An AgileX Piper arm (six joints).
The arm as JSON. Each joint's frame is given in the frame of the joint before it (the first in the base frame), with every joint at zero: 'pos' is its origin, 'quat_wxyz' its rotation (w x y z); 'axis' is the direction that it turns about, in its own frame. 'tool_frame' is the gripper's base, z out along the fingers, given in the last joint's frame.
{
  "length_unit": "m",
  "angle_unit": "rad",
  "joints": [
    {
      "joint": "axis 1",
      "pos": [
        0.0,
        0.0,
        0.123
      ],
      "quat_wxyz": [
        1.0,
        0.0,
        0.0,
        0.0
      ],
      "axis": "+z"
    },
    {
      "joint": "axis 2",
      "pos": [
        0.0,
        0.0,
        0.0
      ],
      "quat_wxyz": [
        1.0,
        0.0,
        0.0,
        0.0
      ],
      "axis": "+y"
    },
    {
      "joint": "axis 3",
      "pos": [
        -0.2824,
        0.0,
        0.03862
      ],
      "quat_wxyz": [
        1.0,
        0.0,
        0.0,
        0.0
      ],
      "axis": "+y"
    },
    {
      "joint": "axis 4",
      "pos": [
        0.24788,
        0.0,
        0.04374
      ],
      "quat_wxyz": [
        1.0,
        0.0,
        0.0,
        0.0
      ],
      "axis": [
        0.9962,
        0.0,
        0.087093
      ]
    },
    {
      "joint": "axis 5",
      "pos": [
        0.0,
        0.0,
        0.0
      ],
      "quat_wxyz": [
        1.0,
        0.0,
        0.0,
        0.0
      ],
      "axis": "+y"
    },
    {
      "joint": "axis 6",
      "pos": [
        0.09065,
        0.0,
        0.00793
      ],
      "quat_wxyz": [
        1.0,
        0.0,
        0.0,
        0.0
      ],
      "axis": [
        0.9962,
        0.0,
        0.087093
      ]
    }
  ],
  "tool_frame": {
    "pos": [
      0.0,
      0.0,
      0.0
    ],
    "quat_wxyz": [
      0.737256,
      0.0,
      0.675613,
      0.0
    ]
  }
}
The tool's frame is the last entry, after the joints.
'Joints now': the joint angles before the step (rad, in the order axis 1, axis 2, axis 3, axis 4, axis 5, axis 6). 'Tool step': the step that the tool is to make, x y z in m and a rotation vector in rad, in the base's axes. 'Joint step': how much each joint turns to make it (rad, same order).
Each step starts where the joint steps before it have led.
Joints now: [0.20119 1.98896 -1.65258 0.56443 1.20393 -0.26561]
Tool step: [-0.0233 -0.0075 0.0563 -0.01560 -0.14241 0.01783]
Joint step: [0.00098 -0.14789 0.00337 -0.04476 0.01151 -0.00366]
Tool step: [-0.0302 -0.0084 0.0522 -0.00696 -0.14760 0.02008]
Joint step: [0.00006 -0.14615 0.00291 -0.03105 0.00910 -0.01750]
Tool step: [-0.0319 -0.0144 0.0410 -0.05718 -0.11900 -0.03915]
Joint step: [-0.00104 -0.13236 0.00025 -0.09691 0.01173 0.04051]
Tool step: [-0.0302 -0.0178 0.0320 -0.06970 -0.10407 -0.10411]
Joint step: [0.00005 -0.11687 0.00007 -0.14030 0.00145 0.09104]
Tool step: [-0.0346 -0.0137 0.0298 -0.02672 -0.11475 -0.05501]
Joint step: [-0.00009 -0.11574 0.00104 -0.07717 -0.00002 0.03795]
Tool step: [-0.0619 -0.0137 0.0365 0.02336 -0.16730 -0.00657]
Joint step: [0.00016 -0.18172 0.01306 -0.01281 -0.00010 0.00107]
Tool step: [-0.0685 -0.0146 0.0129 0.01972 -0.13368 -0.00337]
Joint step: [0.00039 -0.20680 0.07219 -0.00770 -0.00009 -0.00153]
